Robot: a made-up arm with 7 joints. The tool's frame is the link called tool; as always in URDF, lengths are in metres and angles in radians. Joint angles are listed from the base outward. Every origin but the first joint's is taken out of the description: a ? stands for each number. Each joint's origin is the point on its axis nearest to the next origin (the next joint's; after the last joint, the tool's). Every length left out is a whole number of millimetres.
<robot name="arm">
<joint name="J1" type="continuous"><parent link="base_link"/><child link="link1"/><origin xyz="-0.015 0.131 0.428" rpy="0 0 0"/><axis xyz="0 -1 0"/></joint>
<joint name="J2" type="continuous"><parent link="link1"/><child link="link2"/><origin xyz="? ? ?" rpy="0 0 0"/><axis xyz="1 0 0"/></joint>
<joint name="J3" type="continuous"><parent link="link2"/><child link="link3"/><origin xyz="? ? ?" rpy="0 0 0"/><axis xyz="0 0 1"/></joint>
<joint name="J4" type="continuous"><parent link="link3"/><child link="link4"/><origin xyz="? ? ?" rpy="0 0 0"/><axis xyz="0 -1 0"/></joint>
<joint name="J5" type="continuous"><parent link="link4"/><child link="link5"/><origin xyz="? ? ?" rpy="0 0 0"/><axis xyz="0 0 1"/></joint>
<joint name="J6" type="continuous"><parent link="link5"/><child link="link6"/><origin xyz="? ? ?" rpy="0 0 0"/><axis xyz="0 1 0"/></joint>
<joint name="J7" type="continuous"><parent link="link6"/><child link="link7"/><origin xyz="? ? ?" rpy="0 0 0"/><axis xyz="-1 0 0"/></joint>
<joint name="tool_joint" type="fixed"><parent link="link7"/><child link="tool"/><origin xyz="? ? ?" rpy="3.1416 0 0"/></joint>
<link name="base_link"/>
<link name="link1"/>
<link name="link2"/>
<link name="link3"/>
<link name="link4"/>
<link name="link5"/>
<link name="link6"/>
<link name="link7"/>
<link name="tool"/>
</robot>
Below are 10 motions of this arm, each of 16 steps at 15 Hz.
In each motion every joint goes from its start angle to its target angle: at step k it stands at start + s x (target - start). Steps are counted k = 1, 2, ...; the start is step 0. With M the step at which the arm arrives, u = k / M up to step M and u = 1 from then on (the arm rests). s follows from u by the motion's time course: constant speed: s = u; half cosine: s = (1 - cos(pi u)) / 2; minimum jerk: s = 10 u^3 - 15 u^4 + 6 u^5.
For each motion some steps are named. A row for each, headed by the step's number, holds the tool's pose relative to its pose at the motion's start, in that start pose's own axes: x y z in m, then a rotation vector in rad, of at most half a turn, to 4 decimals.
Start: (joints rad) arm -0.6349 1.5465 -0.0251 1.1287 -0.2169 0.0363 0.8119
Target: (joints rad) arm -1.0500 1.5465 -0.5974 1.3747 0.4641 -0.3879 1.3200
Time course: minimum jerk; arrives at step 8
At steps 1, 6, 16:
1: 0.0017 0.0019 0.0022 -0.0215 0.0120 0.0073
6: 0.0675 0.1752 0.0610 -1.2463 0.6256 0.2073
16: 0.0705 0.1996 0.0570 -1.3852 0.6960 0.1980

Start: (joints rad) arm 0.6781 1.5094 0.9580 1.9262 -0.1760 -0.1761 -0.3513
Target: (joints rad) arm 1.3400 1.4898 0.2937 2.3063 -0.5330 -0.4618 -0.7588
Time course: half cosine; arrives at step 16
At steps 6, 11, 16:
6: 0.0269 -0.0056 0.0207 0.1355 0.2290 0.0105
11: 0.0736 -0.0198 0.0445 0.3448 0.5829 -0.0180
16: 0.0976 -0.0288 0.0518 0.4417 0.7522 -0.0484

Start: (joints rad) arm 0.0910 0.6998 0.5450 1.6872 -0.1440 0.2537 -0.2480
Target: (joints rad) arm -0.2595 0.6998 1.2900 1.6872 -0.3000 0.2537 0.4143
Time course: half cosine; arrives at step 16
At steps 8, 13, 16:
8: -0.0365 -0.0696 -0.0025 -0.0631 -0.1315 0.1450
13: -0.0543 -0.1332 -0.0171 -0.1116 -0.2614 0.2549
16: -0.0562 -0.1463 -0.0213 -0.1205 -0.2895 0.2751

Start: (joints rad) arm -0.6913 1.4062 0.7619 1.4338 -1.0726 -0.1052 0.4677
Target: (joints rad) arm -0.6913 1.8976 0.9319 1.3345 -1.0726 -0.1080 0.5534
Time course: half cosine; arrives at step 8
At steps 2, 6, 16:
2: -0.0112 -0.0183 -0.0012 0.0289 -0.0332 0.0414
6: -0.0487 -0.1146 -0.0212 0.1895 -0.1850 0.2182
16: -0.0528 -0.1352 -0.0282 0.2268 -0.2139 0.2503

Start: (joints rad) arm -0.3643 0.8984 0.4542 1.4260 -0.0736 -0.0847 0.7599
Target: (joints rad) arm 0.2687 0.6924 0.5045 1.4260 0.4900 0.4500 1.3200
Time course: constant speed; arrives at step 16
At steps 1, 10, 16:
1: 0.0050 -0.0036 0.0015 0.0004 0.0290 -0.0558
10: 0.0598 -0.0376 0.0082 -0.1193 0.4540 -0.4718
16: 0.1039 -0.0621 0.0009 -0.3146 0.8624 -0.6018

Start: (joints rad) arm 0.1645 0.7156 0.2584 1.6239 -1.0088 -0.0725 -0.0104
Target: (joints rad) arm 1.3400 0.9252 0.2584 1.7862 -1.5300 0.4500 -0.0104
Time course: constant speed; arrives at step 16
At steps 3, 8, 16:
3: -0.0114 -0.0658 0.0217 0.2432 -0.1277 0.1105
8: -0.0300 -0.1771 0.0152 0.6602 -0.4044 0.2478
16: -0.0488 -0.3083 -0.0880 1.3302 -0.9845 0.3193

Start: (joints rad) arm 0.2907 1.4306 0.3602 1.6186 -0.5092 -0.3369 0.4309
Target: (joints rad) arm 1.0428 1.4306 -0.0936 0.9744 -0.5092 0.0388 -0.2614
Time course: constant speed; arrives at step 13
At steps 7, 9, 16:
7: -0.0701 0.0234 -0.0503 0.3644 -0.5109 -0.1627
9: -0.0848 0.0326 -0.0678 0.4605 -0.6665 -0.1819
16: -0.1061 0.0539 -0.1051 0.6309 -0.9875 -0.1832

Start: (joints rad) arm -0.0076 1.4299 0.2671 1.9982 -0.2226 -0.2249 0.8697
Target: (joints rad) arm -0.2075 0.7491 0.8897 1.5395 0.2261 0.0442 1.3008
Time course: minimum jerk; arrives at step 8
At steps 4, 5, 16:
4: -0.0500 0.0725 -0.0222 0.1124 0.0159 -0.6824
5: -0.0580 0.1225 -0.0303 0.1714 0.0717 -1.0006
16: -0.0492 0.1918 -0.0383 0.2712 0.1742 -1.3820

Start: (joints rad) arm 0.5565 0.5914 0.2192 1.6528 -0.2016 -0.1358 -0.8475
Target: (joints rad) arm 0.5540 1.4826 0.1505 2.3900 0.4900 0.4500 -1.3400
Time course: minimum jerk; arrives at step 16
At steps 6, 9, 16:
6: 0.0516 -0.0075 0.0341 0.0975 0.0916 -0.0507
9: 0.1182 -0.0124 0.0351 0.0981 0.1831 -0.0988
16: 0.1721 -0.0230 -0.0080 -0.0268 0.2826 -0.0599

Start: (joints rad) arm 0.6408 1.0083 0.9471 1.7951 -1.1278 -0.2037 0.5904
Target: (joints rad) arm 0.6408 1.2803 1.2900 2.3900 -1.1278 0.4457 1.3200
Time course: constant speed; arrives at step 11
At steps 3, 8, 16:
3: -0.0045 -0.0533 -0.0282 0.0282 -0.1747 -0.0231
8: 0.0093 -0.1203 -0.0919 0.1120 -0.3655 -0.1582
16: 0.0283 -0.1440 -0.1344 0.1782 -0.4001 -0.2693

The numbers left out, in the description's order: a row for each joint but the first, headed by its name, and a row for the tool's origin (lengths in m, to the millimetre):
J2: 0.027 0 0.004
J3: 0 0.001 -0.138
J4: -0.029 -0.005 0
J5: -0.024 0 -0.224
J6: -0.006 -0.022 0
J7: -0.035 0 -0.02
tool: 0 -0.002 -0.001

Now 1 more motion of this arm.
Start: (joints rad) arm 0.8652 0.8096 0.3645 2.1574 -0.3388 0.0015 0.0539
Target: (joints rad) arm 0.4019 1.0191 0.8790 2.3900 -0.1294 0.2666 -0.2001
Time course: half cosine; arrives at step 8
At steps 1, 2, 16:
1: -0.0001 -0.0015 -0.0014 0.0089 -0.0096 0.0052
2: 0.0001 -0.0056 -0.0052 0.0338 -0.0344 0.0207
16: 0.0248 -0.0268 -0.0227 0.1973 -0.1131 0.1525

